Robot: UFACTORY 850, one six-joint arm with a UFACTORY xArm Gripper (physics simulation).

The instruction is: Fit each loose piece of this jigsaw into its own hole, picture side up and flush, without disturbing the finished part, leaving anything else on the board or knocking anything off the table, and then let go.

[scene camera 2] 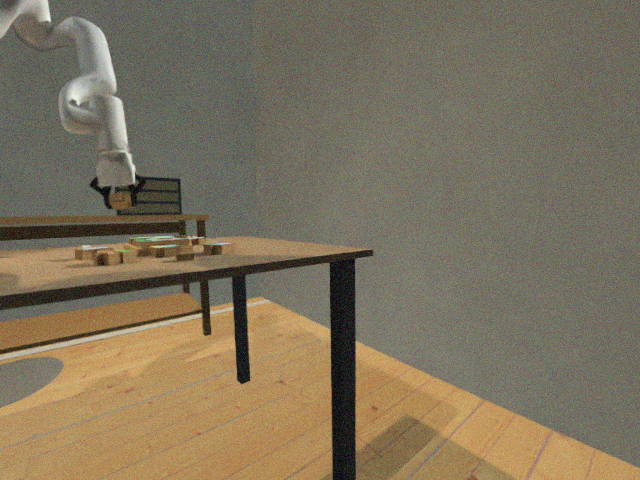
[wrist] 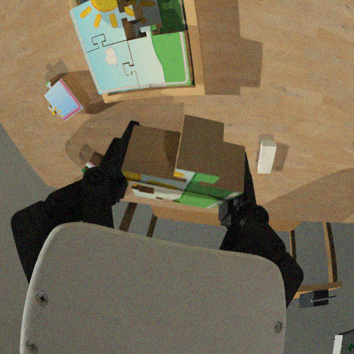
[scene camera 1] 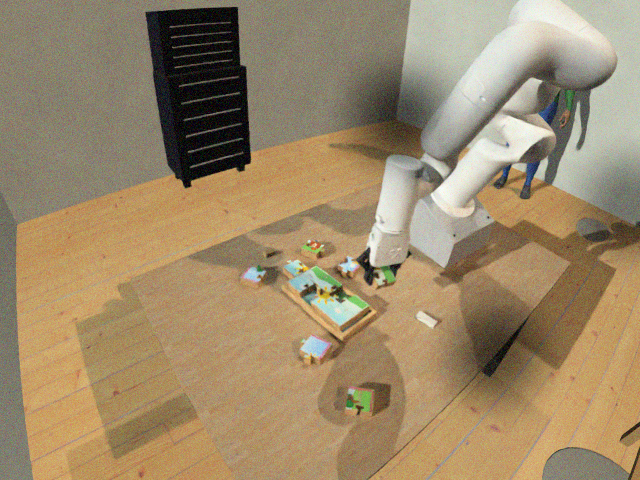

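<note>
My gripper [scene camera 1: 381,277] [scene camera 2: 122,203] [wrist: 184,150] is shut on a thick green, white and yellow jigsaw piece [scene camera 1: 385,274] [scene camera 2: 121,199] [wrist: 210,186], held above the table beside the board. Its picture faces my palm. The framed board [scene camera 1: 357,329] [wrist: 197,55] holds the finished part; dark gaps show near its middle. Loose blue pieces [scene camera 1: 253,276] [scene camera 1: 296,267] [scene camera 1: 349,266] [scene camera 1: 315,347] lie around the board, one also in the wrist view [wrist: 63,99]. A red-and-green piece [scene camera 1: 312,248] lies behind it, a green piece [scene camera 1: 366,400] nearer camera 1. My finger partly hides a piece in the wrist view.
A small white block [scene camera 1: 426,318] [wrist: 266,157] lies on the table to the right of the board in camera 1. A small brown block [scene camera 1: 270,252] [scene camera 2: 185,256] lies near the loose pieces. A black drawer cabinet [scene camera 1: 206,111] stands beyond the table.
</note>
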